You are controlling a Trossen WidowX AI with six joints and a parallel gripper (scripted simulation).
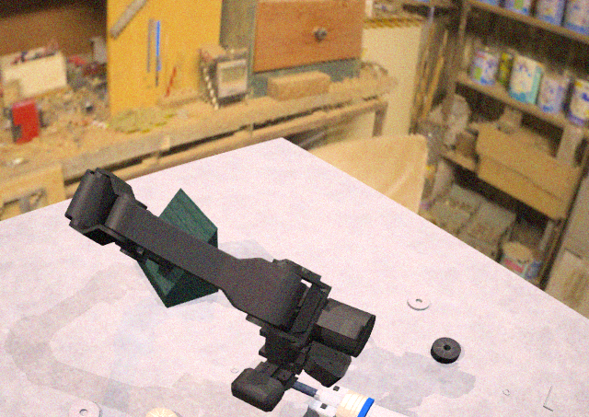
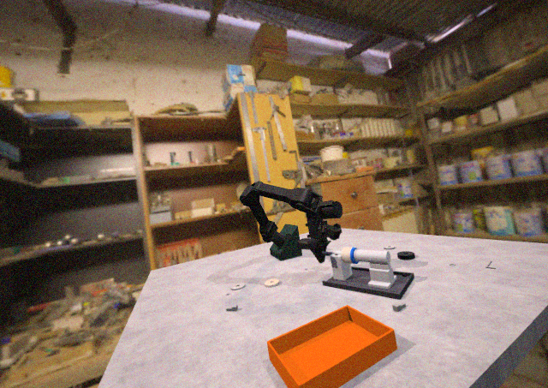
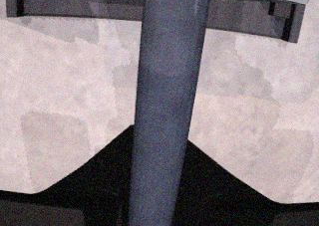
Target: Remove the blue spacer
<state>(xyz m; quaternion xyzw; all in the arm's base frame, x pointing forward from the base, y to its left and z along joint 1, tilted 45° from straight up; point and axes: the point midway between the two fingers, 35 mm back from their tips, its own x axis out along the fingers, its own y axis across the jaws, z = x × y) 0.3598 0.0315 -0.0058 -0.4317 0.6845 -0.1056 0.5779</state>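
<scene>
Now: gripper tip 6 cm short of the shaft, 3 cm to the right of it and 3 cm below it. Also, from my gripper tip: black ring 6 cm ahead, 33 cm to the left, 4 cm below; white disc 5 cm behind, 18 cm to the right, 4 cm below; blue spacer 12 cm ahead, 6 cm to the left, 3 cm above.
</scene>
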